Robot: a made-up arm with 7 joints.
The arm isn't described. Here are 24 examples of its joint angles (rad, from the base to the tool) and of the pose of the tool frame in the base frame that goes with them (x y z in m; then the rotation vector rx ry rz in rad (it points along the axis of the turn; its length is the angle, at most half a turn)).
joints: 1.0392 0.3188 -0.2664 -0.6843 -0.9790 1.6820 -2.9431
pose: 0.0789 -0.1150 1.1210 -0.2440 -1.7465 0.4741
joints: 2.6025 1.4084 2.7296 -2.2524 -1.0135 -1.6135 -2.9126
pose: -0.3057 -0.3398 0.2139 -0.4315 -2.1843 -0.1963
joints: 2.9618 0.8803 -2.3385 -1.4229 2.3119 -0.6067 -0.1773
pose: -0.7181 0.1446 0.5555 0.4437 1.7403 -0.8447
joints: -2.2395 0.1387 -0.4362 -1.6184 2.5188 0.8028 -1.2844
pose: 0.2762 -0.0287 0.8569 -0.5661 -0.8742 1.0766
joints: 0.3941 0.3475 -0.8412 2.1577 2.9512 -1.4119 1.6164
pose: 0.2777 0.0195 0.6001 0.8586 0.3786 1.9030
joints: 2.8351 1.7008 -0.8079 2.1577 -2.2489 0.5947 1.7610
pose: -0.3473 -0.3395 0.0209 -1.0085 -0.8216 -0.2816
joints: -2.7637 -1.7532 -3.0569 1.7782 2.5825 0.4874 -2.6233
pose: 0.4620 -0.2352 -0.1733 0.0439 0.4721 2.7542
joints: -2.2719 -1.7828 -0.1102 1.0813 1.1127 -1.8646 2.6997
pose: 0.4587 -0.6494 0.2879 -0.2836 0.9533 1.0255
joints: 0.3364 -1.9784 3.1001 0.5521 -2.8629 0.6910 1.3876
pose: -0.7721 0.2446 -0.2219 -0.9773 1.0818 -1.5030
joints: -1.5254 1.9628 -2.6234 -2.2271 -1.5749 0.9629 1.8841
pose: 0.2070 0.3168 -0.0703 -2.0895 0.0444 1.6894
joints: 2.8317 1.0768 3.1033 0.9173 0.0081 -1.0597 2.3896
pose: -0.6463 -0.1952 0.8574 -1.0072 1.6527 -0.3203
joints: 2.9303 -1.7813 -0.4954 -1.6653 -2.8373 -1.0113 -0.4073
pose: 0.5414 0.3194 -0.1288 -0.7625 -1.1585 2.5947
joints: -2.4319 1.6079 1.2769 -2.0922 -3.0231 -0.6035 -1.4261
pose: -0.5660 0.1118 0.3601 -2.1317 -0.6415 -1.3778
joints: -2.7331 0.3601 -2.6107 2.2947 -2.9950 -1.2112 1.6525
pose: -0.0406 -0.0814 0.6565 0.0571 -0.0295 0.8006
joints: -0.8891 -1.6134 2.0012 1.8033 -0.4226 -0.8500 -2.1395
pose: -0.1462 -0.6548 0.0678 -0.3818 -0.9606 -1.8266
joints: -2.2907 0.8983 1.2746 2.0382 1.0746 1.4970 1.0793
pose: -0.0369 0.4320 0.5736 -0.8137 -1.8381 -0.3974
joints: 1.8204 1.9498 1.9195 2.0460 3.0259 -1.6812 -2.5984
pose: -0.2899 -0.3625 0.1714 1.4943 -0.6450 -0.5260
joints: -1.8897 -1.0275 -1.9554 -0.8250 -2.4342 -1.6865 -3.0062
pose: 0.3234 -0.5921 0.8074 0.2305 2.2687 0.7570
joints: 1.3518 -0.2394 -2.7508 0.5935 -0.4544 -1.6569 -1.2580
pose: 0.0038 0.2678 1.1130 -0.3401 -2.4983 -1.0614
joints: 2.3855 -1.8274 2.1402 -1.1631 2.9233 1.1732 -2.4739
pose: 0.6752 0.2798 0.2334 -1.9438 0.3309 0.2946
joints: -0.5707 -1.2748 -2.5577 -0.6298 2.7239 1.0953 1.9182
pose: -0.5529 -0.4859 0.7245 2.3880 -1.5057 -0.5268
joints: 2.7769 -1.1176 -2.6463 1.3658 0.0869 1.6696 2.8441
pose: 0.6351 0.1029 0.3217 -0.6850 0.8291 -0.3279
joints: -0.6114 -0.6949 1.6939 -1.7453 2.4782 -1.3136 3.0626
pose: -0.4447 0.0215 0.8088 2.5268 -1.5300 0.4019
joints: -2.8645 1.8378 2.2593 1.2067 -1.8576 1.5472 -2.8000
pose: -0.6461 0.4421 0.1661 0.2143 -0.6802 2.1013
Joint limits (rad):
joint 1: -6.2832..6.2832
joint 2: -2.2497..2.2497
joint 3: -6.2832..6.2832
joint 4: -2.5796..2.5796
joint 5: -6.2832..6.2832
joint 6: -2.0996..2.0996
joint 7: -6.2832..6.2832
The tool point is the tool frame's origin. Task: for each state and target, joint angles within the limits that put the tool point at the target. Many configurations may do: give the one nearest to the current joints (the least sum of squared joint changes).
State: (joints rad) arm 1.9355 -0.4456 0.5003 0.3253 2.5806 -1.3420 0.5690
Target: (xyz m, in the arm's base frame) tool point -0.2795 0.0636 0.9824
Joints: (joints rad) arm 2.3021 -0.0475 0.9922 1.0260 2.7860 -1.2760 0.5690
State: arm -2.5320 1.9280 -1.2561 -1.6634 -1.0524 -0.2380 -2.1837
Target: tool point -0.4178 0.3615 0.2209
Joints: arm -3.0172 1.8951 -1.1271 -2.0516 -1.0242 -0.2657 -2.1837
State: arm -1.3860 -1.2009 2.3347 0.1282 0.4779 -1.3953 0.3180
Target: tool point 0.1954 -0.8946 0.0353
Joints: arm -1.7336 -1.8164 2.3539 0.2907 0.4546 -1.0103 0.3180
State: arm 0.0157 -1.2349 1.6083 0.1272 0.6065 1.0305 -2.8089
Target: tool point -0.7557 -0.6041 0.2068
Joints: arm -0.6138 -1.5942 1.5896 0.0228 0.6092 0.5078 -2.8089
